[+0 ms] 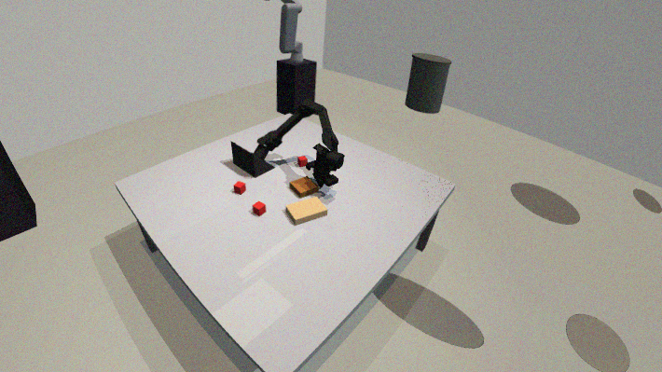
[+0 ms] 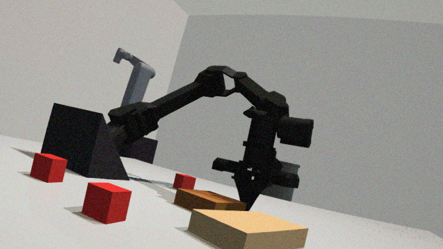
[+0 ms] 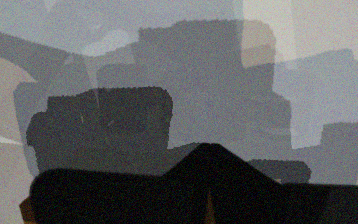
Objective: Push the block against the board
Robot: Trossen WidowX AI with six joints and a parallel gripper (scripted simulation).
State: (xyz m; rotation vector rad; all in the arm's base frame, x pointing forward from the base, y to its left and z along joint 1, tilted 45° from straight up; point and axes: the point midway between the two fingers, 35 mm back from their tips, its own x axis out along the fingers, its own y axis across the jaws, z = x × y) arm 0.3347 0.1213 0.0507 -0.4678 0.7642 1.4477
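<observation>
The square block is 6 cm to the right of my gripper tip, 5 cm behind it and 1 cm above it. Round my gripper tip: board (17 cm to the right, 8 cm ahead, 1 cm above).
</observation>
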